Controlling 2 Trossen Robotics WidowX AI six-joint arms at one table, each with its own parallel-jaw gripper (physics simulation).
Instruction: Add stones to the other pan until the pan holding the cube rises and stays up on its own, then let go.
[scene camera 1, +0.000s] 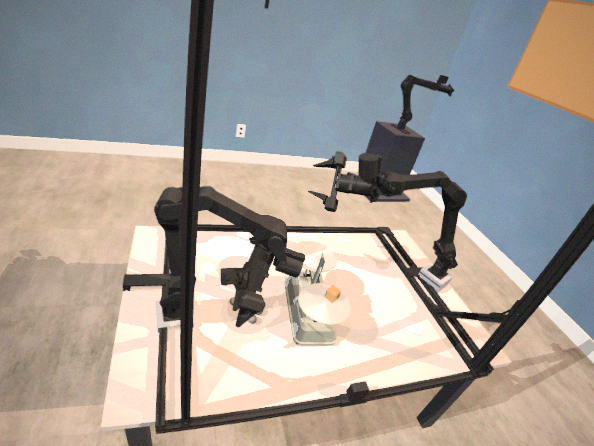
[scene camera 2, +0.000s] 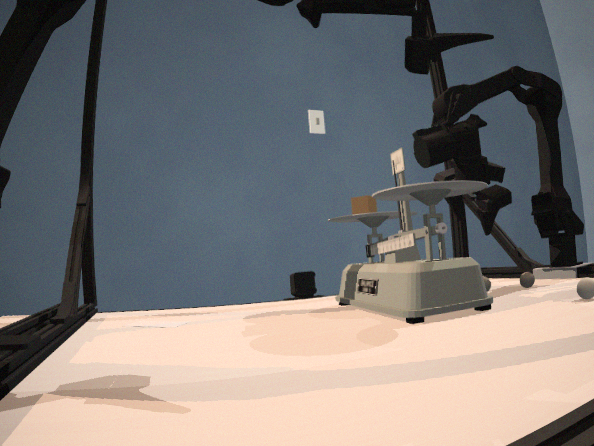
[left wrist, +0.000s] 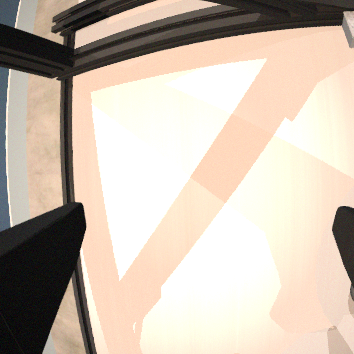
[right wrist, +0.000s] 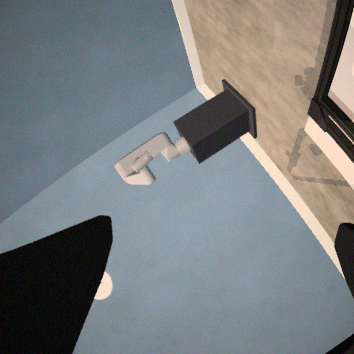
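Where they show: left gripper, between the fingertips: (scene camera 1: 235, 318) (scene camera 2: 473, 226) (left wrist: 215, 218); right gripper, between the fingertips: (scene camera 1: 310, 178) (right wrist: 230, 233); left arm's base, origin of its link: (scene camera 1: 174, 311) (scene camera 2: 563, 265); right arm's base, origin of its link: (scene camera 1: 437, 272).
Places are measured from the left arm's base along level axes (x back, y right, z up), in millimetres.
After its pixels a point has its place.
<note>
A grey two-pan balance (scene camera 1: 315, 335) {y 181, x -372, z 20 mm} (scene camera 2: 440, 285) {y -65, x -460, z 18 mm} stands on the table. An orange cube (scene camera 1: 333, 293) {y 146, x -409, z 152 mm} (scene camera 2: 363, 205) {y 122, x -427, z 138 mm} sits on its near pan (scene camera 1: 315, 312) {y 177, x -346, z 123 mm} in scene camera 1, the left, lower pan (scene camera 2: 345, 219) {y 171, x -430, z 121 mm} in scene camera 2. The other pan (scene camera 1: 327, 260) {y -6, x -470, z 134 mm} (scene camera 2: 430, 190) {y -53, x -453, z 132 mm} is higher and bare. Round grey stones (scene camera 1: 252, 320) (scene camera 2: 527, 279) lie on the table beside the balance. My left gripper (scene camera 1: 242, 314) {y 133, x -140, z 97 mm} (left wrist: 215, 218) {y 133, x -140, z 97 mm} is open and empty above the stones, its far finger hidden in scene camera 1. My right gripper (scene camera 1: 312, 179) {y -197, x -445, z 326 mm} (right wrist: 230, 233) {y -197, x -445, z 326 mm} is open and empty, high beyond the table.
A black frame (scene camera 1: 270, 410) {y 335, x -190, z -26 mm} runs around the table edge, with upright posts (scene camera 1: 192, 125) {y 316, x 13, z 670 mm} (scene camera 2: 90, 150) {y 385, x -838, z 284 mm} and a small black box (scene camera 1: 358, 391) {y 375, x -404, z 30 mm} (scene camera 2: 303, 284) {y 351, x -422, z 9 mm} on it. A dark pedestal (scene camera 1: 397, 147) (right wrist: 215, 125) with another arm stands by the wall.
</note>
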